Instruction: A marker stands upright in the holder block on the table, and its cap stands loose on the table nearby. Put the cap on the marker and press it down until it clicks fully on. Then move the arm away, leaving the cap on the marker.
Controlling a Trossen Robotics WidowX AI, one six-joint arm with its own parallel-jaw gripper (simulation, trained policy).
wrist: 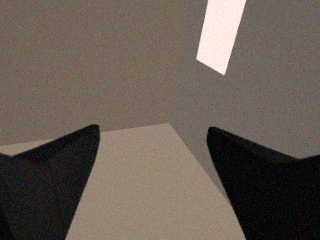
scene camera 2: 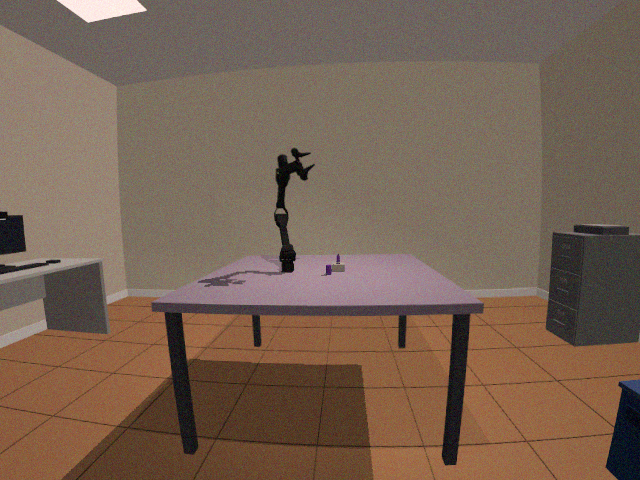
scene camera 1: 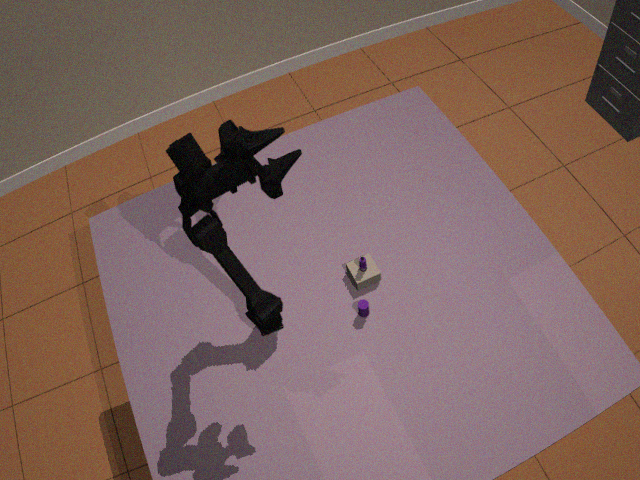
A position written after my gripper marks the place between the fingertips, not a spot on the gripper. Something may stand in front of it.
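My gripper (scene camera 1: pixel 292 140) visible. Gripper (wrist: pixel 154 132) visible too.
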